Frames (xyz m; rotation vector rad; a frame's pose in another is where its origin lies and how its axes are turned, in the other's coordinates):
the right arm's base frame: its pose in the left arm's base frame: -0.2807 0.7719 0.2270 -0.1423 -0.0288 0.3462
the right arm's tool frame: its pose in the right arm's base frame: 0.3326 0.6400 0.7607 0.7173 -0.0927 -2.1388
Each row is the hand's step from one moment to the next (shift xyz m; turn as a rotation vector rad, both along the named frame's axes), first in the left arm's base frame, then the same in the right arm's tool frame.
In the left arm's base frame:
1: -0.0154 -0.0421 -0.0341 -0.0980 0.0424 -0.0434
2: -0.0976 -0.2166 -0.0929 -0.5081 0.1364 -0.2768
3: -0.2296 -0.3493 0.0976 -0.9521 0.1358 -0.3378
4: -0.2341 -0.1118 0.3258 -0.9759 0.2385 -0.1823
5: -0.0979 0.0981 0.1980 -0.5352 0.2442 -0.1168
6: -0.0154 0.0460 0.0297 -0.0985 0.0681 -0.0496
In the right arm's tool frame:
1: 0.0533 -0.0141 -0.0117 -0.0079 -0.1150 -0.0003
2: 0.2483 -0.0556 0.0187 0.0538 -0.5915 -0.0256
3: 0.3259 -0.0532 0.2742 0.1484 -0.9996 0.1336
4: 0.0279 -0.0382 0.4138 0.0033 -0.9893 0.2525
5: -0.1435 -0.0354 0.1912 -0.0970 -0.5838 0.0975
6: -0.0503 -0.0155 0.0216 -0.0294 -0.1257 -0.0114

